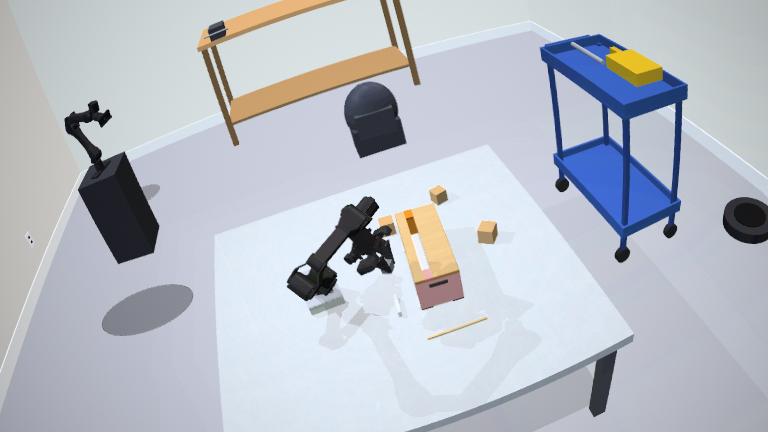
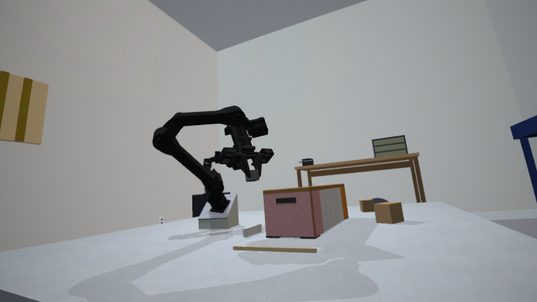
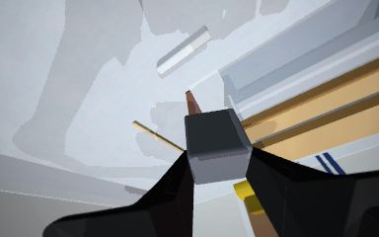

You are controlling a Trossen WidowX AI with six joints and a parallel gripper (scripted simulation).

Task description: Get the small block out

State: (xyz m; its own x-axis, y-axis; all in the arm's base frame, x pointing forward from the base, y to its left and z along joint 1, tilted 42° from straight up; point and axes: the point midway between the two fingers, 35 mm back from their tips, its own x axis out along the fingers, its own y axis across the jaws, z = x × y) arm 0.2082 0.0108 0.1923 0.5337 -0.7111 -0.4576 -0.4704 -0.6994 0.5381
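Now: gripper tip 1 cm past the grey block, 1 cm to the right of it and 1 cm below it. Round my gripper tip: thin wooden stick (14 cm ahead, 18 cm to the right, 17 cm below); box (9 cm ahead, 14 cm to the left, 11 cm below).
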